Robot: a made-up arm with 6 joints.
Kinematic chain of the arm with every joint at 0, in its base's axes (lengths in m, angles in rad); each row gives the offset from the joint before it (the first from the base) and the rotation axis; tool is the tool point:
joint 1: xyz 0 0 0.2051 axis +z
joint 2: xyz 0 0 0 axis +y
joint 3: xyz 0 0 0.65 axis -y
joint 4: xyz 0 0 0 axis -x
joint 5: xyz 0.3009 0 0 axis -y
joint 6: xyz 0 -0.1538 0 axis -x
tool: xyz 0 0 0
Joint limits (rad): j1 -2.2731..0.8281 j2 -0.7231..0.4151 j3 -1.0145..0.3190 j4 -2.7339..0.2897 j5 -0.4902..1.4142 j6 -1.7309..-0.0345
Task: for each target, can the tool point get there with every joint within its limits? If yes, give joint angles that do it. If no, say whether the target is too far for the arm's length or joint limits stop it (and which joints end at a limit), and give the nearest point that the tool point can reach.
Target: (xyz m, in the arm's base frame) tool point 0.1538 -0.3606 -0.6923
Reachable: no: joint limits stop it (at a limit: joint 2) | nearest point 0.1143 -0.2681 0.4632 | short by 1.160 m
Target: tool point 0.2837 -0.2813 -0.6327
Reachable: no: joint limits stop it (at a limit: joint 2) | nearest point 0.2090 -0.2073 0.4635 | short by 1.101 m
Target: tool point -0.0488 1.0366 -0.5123
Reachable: no: too far | nearest point 0.1431 0.3646 0.5108 | short by 1.239 m
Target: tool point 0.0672 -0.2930 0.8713
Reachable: yes | joints -0.8124 -0.0646 0.0538 -0.1180 -0.3392 -0.8170
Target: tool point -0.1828 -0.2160 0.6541
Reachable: yes | joints -1.8248 0.0193 -0.3734 -0.6480 1.0610 -0.2558
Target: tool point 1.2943 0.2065 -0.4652
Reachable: no: too far | nearest point 0.4718 0.0753 0.5397 | short by 1.305 m
